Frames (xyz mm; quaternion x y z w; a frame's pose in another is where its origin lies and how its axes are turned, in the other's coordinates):
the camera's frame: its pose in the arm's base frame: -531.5 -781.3 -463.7 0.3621 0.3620 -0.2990 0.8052
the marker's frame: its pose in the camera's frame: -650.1 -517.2 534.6 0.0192 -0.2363 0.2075 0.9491
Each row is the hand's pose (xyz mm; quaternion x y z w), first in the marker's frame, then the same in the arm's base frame.
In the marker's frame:
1: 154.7 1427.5 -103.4 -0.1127 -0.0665 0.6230 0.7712
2: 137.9 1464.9 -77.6 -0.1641 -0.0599 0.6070 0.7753
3: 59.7 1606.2 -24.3 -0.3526 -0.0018 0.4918 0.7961
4: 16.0 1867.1 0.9 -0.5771 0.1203 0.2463 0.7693
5: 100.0 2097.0 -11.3 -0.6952 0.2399 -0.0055 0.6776
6: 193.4 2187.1 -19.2 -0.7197 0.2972 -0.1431 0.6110
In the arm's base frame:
1: -326.3 -409.4 898.0 0.2096 -0.2073 0.3864 0.8740
2: -325.9 -397.5 944.9 0.1648 -0.1844 0.3771 0.8925
3: -336.6 -317.1 1094.4 0.0056 -0.0490 0.3033 0.9516
4: -264.0 -151.1 1288.8 -0.1995 0.1958 0.1475 0.9488
5: -88.8 -21.1 1400.5 -0.3329 0.4136 -0.0092 0.8474
6: 34.4 12.2 1424.9 -0.3772 0.5158 -0.0971 0.7631

